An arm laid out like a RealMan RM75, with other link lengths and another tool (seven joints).
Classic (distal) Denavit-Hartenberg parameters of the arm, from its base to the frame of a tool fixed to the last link. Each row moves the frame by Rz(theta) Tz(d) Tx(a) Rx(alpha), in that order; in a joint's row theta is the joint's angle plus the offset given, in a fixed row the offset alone. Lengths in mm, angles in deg.
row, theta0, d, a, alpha
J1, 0, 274.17, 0, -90
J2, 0, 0, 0, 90
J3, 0, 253.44, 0, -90
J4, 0, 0, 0, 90
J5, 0, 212.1, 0, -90
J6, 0, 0, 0, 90
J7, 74.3, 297.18, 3.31, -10
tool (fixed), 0, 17.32, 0, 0
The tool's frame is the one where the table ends.
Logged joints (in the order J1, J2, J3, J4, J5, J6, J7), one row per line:
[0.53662, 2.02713, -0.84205, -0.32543, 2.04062, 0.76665, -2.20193]
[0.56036, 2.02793, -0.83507, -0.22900, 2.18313, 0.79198, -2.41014]
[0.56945, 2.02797, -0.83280, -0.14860, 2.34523, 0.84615, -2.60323]
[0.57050, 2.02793, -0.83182, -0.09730, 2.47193, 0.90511, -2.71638]
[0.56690, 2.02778, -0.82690, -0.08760, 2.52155, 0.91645, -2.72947]
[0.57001, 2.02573, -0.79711, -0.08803, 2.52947, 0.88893, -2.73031]
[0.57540, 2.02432, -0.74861, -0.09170, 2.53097, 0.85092, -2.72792]
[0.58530, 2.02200, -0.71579, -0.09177, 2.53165, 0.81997, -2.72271]
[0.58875, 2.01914, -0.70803, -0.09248, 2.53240, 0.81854, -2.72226]
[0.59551, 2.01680, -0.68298, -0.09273, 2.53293, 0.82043, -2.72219]
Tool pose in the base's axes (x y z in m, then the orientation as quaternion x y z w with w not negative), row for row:
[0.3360, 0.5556, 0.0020, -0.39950, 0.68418, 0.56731, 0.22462]
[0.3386, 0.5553, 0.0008, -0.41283, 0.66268, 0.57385, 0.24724]
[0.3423, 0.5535, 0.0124, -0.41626, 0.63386, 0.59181, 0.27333]
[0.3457, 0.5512, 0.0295, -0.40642, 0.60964, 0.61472, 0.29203]
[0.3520, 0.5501, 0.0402, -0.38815, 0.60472, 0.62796, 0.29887]
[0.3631, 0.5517, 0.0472, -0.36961, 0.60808, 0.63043, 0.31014]
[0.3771, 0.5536, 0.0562, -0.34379, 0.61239, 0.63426, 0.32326]
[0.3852, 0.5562, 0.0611, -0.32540, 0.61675, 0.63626, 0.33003]
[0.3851, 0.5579, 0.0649, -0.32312, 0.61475, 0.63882, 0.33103]
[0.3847, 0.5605, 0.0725, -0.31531, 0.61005, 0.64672, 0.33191]
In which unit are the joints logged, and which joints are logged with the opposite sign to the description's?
The joints are logged in radians. Opposite sign: none.
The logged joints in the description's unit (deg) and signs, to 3 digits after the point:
[30.746, 116.146, -48.246, -18.646, 116.919, 43.926, -126.161]
[32.106, 116.192, -47.846, -13.121, 125.084, 45.377, -138.091]
[32.627, 116.194, -47.716, -8.514, 134.372, 48.481, -149.154]
[32.687, 116.192, -47.660, -5.575, 141.631, 51.859, -155.637]
[32.481, 116.183, -47.378, -5.019, 144.474, 52.509, -156.387]
[32.659, 116.066, -45.671, -5.044, 144.928, 50.932, -156.435]
[32.968, 115.985, -42.892, -5.254, 145.014, 48.754, -156.298]
[33.535, 115.852, -41.012, -5.258, 145.053, 46.981, -156.000]
[33.733, 115.688, -40.567, -5.299, 145.096, 46.899, -155.974]
[34.120, 115.554, -39.132, -5.313, 145.126, 47.007, -155.970]

